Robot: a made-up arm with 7 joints.
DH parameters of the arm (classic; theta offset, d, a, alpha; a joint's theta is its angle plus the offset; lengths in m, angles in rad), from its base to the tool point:
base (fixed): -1.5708 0.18 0 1.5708
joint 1: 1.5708 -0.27 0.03 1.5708
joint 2: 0 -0.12 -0.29 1.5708
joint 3: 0 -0.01 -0.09 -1.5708
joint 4: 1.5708 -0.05 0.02 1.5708
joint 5: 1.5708 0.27 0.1 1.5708
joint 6: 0 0.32 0.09 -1.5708
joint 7: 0.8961 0 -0.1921 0
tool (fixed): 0.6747 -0.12 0 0
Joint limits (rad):
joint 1: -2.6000..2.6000
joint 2: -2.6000..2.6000
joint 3: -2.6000..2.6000
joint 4: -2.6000..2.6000
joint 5: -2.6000..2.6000
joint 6: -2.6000..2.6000
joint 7: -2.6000..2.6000
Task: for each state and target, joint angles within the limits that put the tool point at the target. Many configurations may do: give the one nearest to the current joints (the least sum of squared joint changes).
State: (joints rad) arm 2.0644 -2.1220 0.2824 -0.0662 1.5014 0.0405 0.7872
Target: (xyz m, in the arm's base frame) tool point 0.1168 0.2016 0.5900
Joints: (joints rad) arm 1.5213 -2.3154 0.0756 0.0350 1.1250 0.2079 0.8335
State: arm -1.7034 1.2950 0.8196 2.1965 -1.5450 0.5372 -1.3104
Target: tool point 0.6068 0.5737 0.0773
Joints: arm -0.6744 0.7318 0.2415 1.9709 -1.2611 0.6903 -1.6440
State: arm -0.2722 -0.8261 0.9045 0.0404 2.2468 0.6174 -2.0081
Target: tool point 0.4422 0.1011 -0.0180
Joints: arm -0.1318 -0.3985 0.9615 -0.0984 2.2249 0.8065 -2.3090
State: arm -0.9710 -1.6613 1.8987 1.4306 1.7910 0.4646 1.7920
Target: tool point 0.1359 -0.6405 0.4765
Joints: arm -0.9079 -2.2111 1.7924 1.7793 1.9949 0.6664 1.8905
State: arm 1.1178 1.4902 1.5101 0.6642 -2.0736 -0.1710 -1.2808
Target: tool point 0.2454 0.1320 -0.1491
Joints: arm 0.9248 1.4003 0.9440 0.8655 -1.6263 0.0950 -0.9067
